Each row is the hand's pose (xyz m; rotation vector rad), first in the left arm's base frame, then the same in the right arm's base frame.
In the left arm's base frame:
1: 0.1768 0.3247 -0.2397 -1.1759 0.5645 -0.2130
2: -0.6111 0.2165 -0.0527 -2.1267 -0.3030 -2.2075
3: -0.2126 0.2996 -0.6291 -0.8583 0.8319 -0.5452
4: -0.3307 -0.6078 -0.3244 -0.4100 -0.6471 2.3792
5: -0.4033 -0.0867 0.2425 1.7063 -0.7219 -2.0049
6: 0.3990 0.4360 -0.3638 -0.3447 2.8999 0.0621
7: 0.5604 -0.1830 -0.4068 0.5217 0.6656 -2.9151
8: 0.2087 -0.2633 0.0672 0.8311 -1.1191 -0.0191
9: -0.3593 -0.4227 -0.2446 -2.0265 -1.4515 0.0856
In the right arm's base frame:
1: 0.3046 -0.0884 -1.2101 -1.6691 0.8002 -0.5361
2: -0.4381 0.1321 -0.9507 1.9767 0.5570 1.6741
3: -0.1494 -0.2014 -1.5015 -1.3212 0.9295 -0.9784
4: -0.3851 -0.7556 -0.7482 -0.5264 0.1417 2.2875
5: -0.2420 -0.0217 -0.5505 1.1904 -1.3517 -1.8059
6: 0.5164 -0.1209 -1.3868 -0.0577 3.0140 -0.8061
7: 0.5399 -0.6922 -1.0969 -0.3476 0.2284 3.0433
8: 0.2771 -0.4212 -0.6361 0.1840 -1.0254 0.0296
9: -0.3604 -0.5560 -0.7798 -2.5758 -1.1613 0.5642

